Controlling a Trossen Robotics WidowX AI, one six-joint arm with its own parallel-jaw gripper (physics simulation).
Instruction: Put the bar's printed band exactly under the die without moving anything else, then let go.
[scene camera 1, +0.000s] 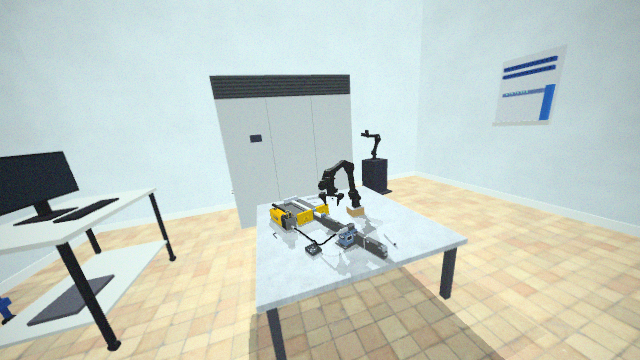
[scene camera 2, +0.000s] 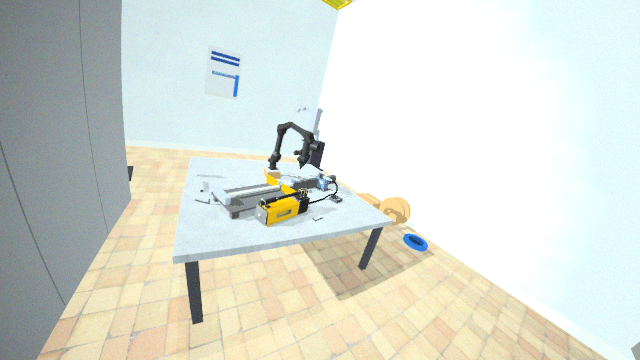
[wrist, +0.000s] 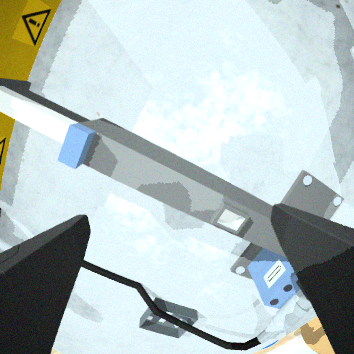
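Seen in the pictures: gripper, between the fingertips: (scene camera 1: 331, 205) (scene camera 2: 301, 167) (wrist: 180, 219); arm's base, origin of its link: (scene camera 1: 356, 205) (scene camera 2: 272, 168).
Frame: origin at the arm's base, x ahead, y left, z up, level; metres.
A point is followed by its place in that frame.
A white bar (scene camera 1: 304, 205) @(x 0.368, y -0.284, z 0.002 m) (scene camera 2: 252, 191) @(x 0.385, y -0.351, z -0.004 m) (wrist: 40, 119) @(x 0.334, y -0.053, z 0.002 m) runs toward a long grey channel (scene camera 1: 336, 224) @(x 0.319, y 0.169, z 0.001 m) (scene camera 2: 305, 184) @(x 0.326, y 0.123, z -0.022 m) (wrist: 155, 175) @(x 0.314, y 0.070, z 0.007 m). A blue block (scene camera 1: 323, 215) @(x 0.332, y 0.004, z 0.012 m) (wrist: 76, 146) @(x 0.326, y -0.002, z 0.025 m) sits where the bar meets the channel. A blue housing (scene camera 1: 346, 237) @(x 0.361, y 0.346, z 0.001 m) (scene camera 2: 323, 182) @(x 0.366, y 0.283, z -0.001 m) (wrist: 272, 280) @(x 0.350, y 0.282, z -0.001 m) stands farther along the channel, partly behind a finger in the wrist view. I cannot make out the printed band or tell which part is the die. A small white square (wrist: 232, 219) @(x 0.309, y 0.164, z 0.002 m) shows on the channel. My gripper (scene camera 1: 331, 199) @(x 0.293, y 0.078, z 0.108 m) (scene camera 2: 302, 164) @(x 0.293, y 0.078, z 0.108 m) (wrist: 180, 219) @(x 0.293, y 0.078, z 0.108 m) is open and empty above the channel, between the blue block and the housing.
Yellow guards (scene camera 1: 305, 217) @(x 0.437, y -0.118, z -0.021 m) (wrist: 25, 35) @(x 0.278, y -0.139, z -0.034 m) stand by the bar. A black cable (wrist: 110, 274) @(x 0.517, y 0.113, z -0.059 m) runs over a small dark box (scene camera 1: 313, 249) @(x 0.553, y 0.245, z -0.067 m) (scene camera 2: 336, 199) @(x 0.554, y 0.270, z -0.066 m) (wrist: 170, 317) @(x 0.520, y 0.234, z -0.032 m). A thin rod (scene camera 1: 391, 241) @(x 0.109, y 0.483, z -0.054 m) lies beyond the channel on the table (scene camera 1: 280, 285) @(x 0.827, y 0.411, z -0.068 m) (scene camera 2: 200, 240) @(x 0.651, y -0.696, z -0.068 m).
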